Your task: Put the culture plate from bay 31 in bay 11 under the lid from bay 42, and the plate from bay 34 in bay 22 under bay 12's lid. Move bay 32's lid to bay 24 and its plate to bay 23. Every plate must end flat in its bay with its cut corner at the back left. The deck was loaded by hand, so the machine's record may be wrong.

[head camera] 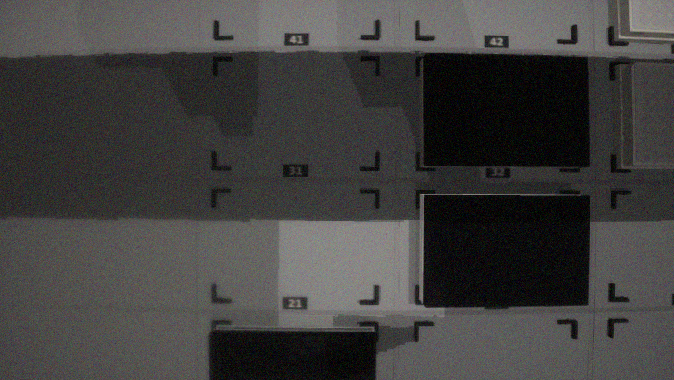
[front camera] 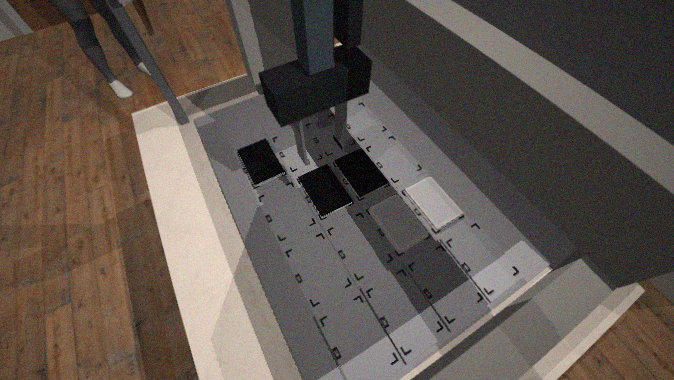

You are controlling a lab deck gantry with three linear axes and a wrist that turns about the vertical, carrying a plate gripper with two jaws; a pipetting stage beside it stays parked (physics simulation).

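Frame: origin at the robot's base, x right, y ahead, z up, level; millimetres.
Seen in the pictures: gripper, fingertip midpoint: [front camera: 321,150]; robot's base at its link origin: [front camera: 238,153].
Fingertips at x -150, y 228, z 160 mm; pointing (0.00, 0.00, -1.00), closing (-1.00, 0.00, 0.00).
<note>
Pixels of each thing's top centre, then the offset from my fingertips to it.
- third black lid at its top centre: [front camera: 259,159] dx +107, dy -164, dz -143 mm
- translucent plate at its top centre: [front camera: 398,220] dx -107, dy +164, dz -146 mm
- whitish plate at its top centre: [front camera: 433,200] dx -214, dy +164, dz -146 mm
My gripper [front camera: 324,154] is open and empty, its jaws hanging above the deck left of the lids in bays 22 and 32; it does not show in the head view. A black lid [front camera: 361,172] [head camera: 506,110] lies flat in bay 32. Another black lid [front camera: 325,191] [head camera: 506,250] lies flat in bay 22, with a thin pale plate edge showing at its left and back. A third black lid [front camera: 261,161] [head camera: 292,356] is in bay 11, with a pale edge along its back. What lies under the lids, including cut corners, is mostly hidden.
A translucent plate [front camera: 400,224] [head camera: 652,115] lies in bay 33, in shadow. A whitish plate [front camera: 434,204] [head camera: 652,16] lies in bay 43, behind it. The deck has a raised pale border [front camera: 175,210] on the left and a tall dark beam [front camera: 500,125] at the right.
</note>
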